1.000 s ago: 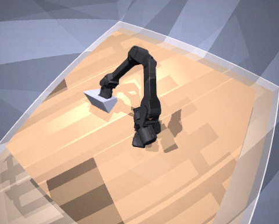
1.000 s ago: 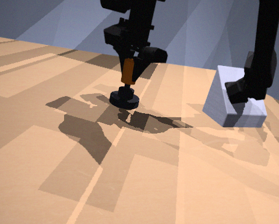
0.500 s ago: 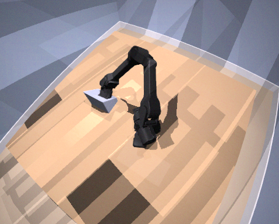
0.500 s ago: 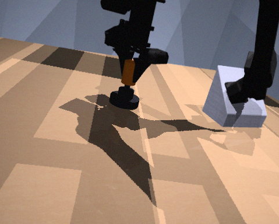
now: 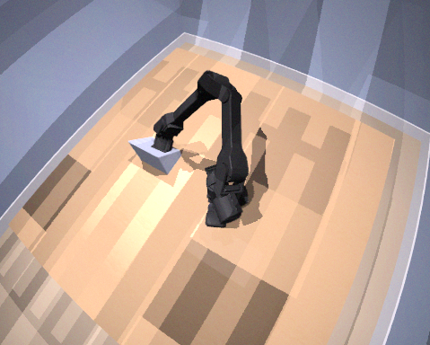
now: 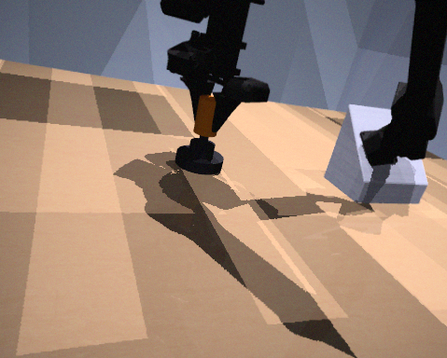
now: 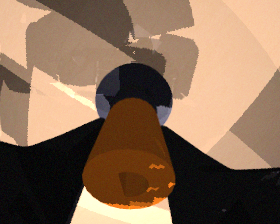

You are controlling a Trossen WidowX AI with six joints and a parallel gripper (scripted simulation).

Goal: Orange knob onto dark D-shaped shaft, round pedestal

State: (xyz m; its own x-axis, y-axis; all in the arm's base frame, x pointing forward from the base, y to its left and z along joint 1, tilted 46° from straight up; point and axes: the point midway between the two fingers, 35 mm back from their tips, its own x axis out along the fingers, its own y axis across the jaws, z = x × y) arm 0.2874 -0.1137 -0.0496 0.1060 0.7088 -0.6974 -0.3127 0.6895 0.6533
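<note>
The orange knob lies 20 mm above my gripper tip. The rest, counted from my gripper tip: dark pedestal: 40 mm below.
</note>
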